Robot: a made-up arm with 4 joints.
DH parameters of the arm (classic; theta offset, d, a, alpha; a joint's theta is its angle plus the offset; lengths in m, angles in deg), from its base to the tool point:
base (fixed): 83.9 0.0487 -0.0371 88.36
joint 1: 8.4 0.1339 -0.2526 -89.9
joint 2: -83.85 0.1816 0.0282 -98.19
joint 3: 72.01 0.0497 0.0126 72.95
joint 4: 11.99 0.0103 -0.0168 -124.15
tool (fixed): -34.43 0.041 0 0
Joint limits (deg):
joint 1: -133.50..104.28
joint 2: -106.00..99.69
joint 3: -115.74..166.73
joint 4: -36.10..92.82
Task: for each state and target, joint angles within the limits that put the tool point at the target. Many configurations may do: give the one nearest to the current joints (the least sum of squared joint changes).
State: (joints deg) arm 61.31 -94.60 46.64 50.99
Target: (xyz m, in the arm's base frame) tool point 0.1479 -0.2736 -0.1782
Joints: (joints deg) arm 76.09 -65.62 5.95 80.61
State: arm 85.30 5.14 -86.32 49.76
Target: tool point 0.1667 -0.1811 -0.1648
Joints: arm 87.39 -29.33 -105.54 18.63
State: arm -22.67 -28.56 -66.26 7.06
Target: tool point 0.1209 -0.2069 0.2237
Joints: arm -15.86 0.23 -67.74 -10.24
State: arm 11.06 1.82 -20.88 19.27
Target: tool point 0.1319 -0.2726 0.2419
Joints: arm -6.36 -32.99 4.22 50.37
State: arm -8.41 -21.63 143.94 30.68
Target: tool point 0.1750 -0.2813 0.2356
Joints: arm -10.37 -33.20 140.59 37.61
